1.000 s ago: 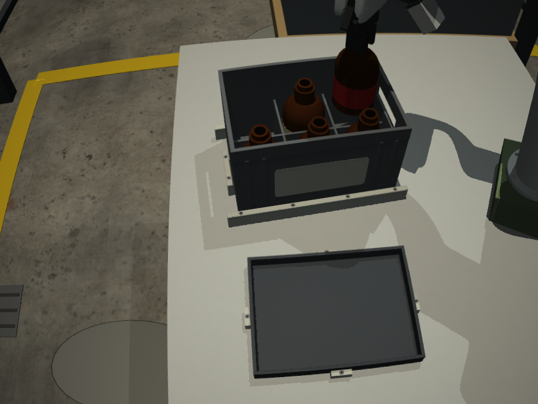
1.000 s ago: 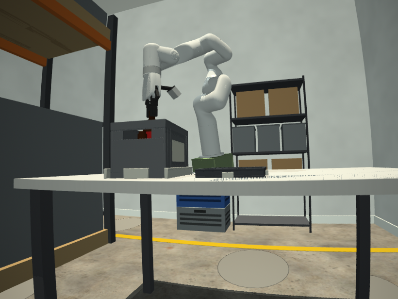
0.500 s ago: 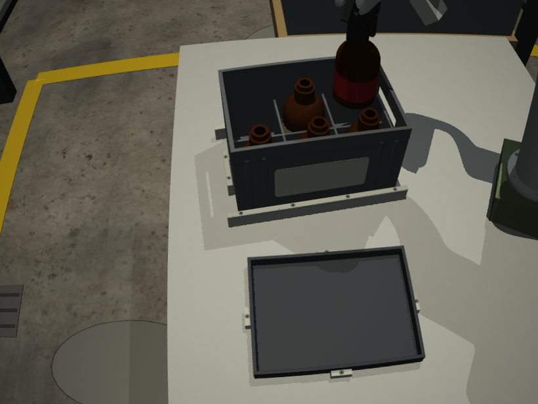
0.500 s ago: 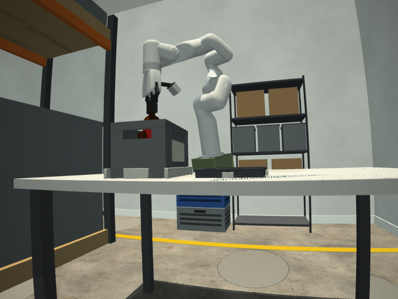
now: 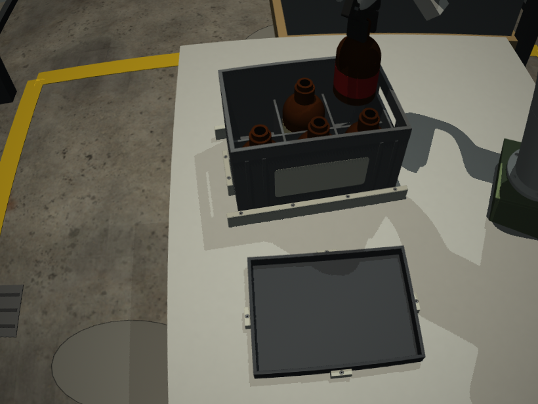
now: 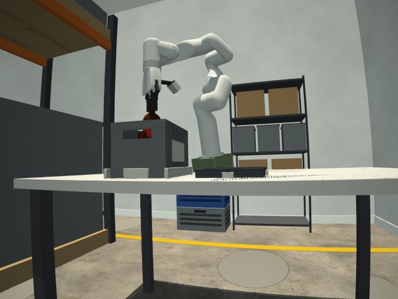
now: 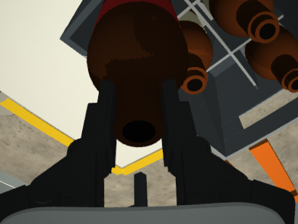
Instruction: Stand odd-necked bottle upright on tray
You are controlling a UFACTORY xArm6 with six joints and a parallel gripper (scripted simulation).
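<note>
The glass bottle lies 70 mm below my hand. Also, from my hand: dark tray: 80 mm ahead, 340 mm to the left, 260 mm below; then dark crate: 80 mm ahead, 50 mm to the left, 190 mm below.
</note>
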